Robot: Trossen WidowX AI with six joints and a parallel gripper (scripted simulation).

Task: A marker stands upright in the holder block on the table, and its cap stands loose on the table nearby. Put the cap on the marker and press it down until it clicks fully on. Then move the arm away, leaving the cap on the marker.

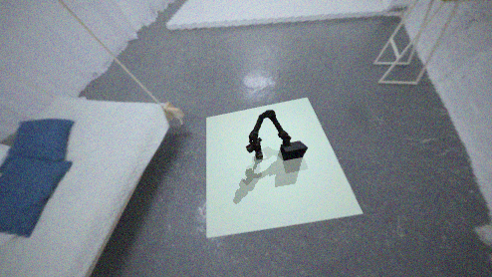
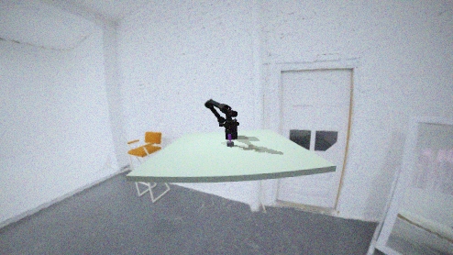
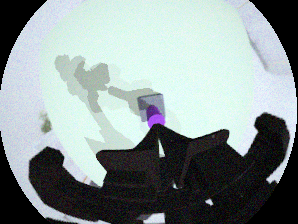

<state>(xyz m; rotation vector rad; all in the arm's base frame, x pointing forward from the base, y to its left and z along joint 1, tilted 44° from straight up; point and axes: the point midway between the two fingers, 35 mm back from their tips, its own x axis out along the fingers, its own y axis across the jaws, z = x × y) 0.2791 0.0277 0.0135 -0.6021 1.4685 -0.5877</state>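
My gripper tip is 11 cm above the holder block. The rest, counted from my gripper tip: purple cap (4 cm below).
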